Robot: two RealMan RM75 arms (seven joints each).
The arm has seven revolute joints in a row. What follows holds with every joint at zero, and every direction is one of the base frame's.
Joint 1 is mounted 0.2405 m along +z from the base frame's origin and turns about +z.
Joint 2 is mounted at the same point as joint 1 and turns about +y.
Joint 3 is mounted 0.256 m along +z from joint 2 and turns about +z.
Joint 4 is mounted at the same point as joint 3 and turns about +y.
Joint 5 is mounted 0.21 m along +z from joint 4 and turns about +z.
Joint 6 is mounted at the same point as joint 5 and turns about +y.
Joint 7 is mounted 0.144 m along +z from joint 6 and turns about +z.
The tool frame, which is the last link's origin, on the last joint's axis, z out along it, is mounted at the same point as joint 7; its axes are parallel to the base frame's.
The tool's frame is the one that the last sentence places.
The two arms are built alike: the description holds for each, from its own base.
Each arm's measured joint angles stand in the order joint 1, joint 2, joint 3, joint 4, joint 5, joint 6, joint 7.
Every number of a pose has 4 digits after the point. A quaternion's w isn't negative.
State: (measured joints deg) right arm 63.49 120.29 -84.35 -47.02 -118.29 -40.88 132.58; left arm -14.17 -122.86 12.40 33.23 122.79 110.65 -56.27
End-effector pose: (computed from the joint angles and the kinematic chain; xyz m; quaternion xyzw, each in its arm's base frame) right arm -0.0070 0.4565 -0.0688 -0.9466 0.1557 0.1408 0.2447; left arm -0.3217 0.2011 0.0087 -0.8813 -0.2069 -0.3740 0.2018
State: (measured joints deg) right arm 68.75 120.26 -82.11 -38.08 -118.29 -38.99 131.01; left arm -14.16 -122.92 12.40 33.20 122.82 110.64 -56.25
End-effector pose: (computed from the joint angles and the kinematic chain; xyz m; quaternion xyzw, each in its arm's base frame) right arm -0.0048 0.4680 -0.0783 -0.9458 0.1689 0.1197 0.2504; left arm -0.3215 0.2010 0.0082 -0.8811 -0.2072 -0.3744 0.2014
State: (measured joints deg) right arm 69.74 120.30 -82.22 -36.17 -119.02 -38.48 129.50; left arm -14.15 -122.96 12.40 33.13 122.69 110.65 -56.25
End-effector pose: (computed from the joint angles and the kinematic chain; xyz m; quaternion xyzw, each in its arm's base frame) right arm -0.0022 0.4693 -0.0819 -0.9487 0.1560 0.1045 0.2545; left arm -0.3213 0.2010 0.0080 -0.8804 -0.2073 -0.3757 0.2018
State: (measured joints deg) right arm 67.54 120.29 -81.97 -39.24 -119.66 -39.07 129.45; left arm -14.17 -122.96 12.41 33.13 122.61 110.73 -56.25
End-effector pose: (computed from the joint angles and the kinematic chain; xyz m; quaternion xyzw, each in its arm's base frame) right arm 0.0009 0.4685 -0.0757 -0.9472 0.1527 0.1121 0.2587; left arm -0.3210 0.2011 0.0081 -0.8802 -0.2067 -0.3765 0.2018
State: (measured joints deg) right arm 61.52 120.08 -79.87 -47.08 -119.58 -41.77 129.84; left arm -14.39 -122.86 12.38 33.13 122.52 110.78 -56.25
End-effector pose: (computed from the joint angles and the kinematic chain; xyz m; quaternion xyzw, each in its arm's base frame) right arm 0.0118 0.4658 -0.0541 -0.9391 0.1671 0.1439 0.2635; left arm -0.3205 0.2025 0.0090 -0.8805 -0.2044 -0.3769 0.2020
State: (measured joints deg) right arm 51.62 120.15 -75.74 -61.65 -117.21 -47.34 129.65; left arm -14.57 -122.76 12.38 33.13 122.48 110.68 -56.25
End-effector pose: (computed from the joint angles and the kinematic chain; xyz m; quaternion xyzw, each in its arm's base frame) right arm 0.0229 0.4530 -0.0090 -0.9227 0.1772 0.2095 0.2710; left arm -0.3204 0.2038 0.0096 -0.8811 -0.2030 -0.3762 0.2025
